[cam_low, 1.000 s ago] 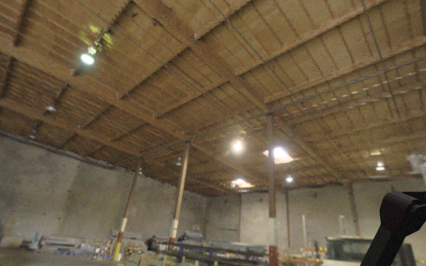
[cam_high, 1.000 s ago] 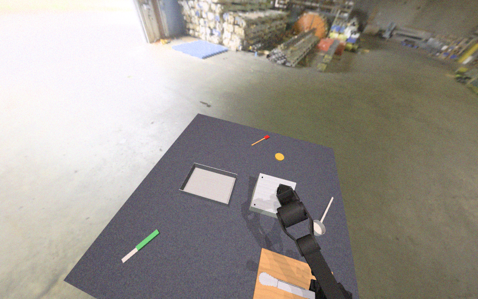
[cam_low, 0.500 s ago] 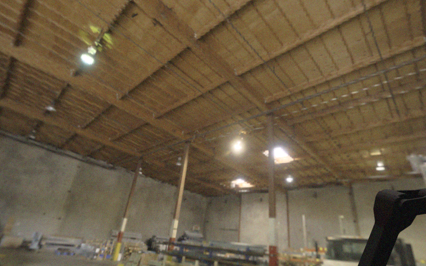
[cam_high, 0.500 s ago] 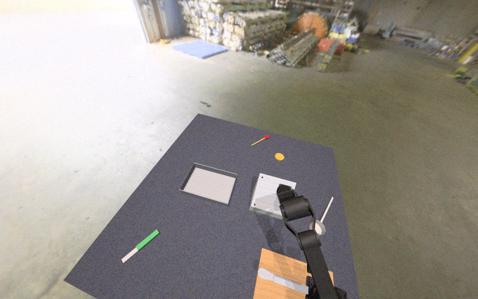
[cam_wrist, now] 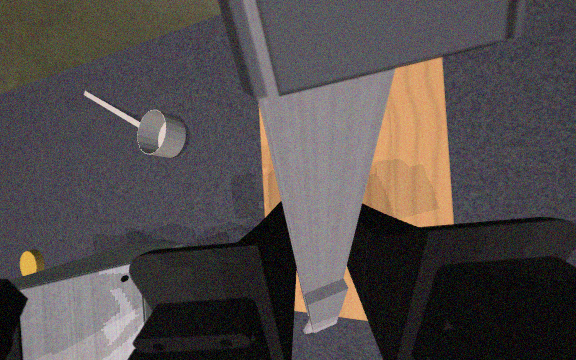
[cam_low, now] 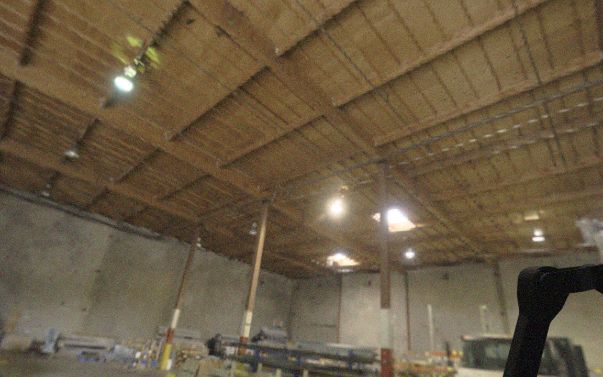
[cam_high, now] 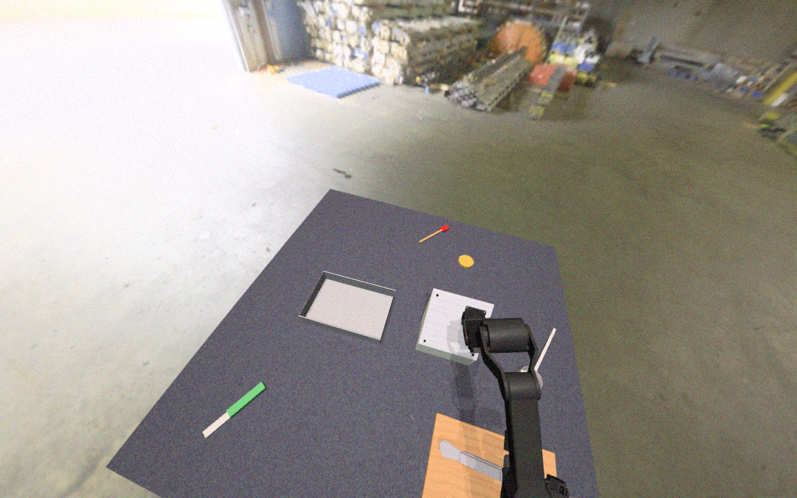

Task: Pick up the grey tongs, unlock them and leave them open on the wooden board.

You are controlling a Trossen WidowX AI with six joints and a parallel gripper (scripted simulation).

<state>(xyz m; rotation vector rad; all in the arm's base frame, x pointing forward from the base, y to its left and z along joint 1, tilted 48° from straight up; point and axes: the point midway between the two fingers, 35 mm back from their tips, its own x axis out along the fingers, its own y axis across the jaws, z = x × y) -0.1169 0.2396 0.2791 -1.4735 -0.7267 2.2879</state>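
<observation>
Now: the wooden board 30 mm to the left of my gripper tip and 150 mm below it. From my gripper tip the other things lie so: roasting tin (560 mm ahead, 350 mm to the right, 130 mm below).
</observation>
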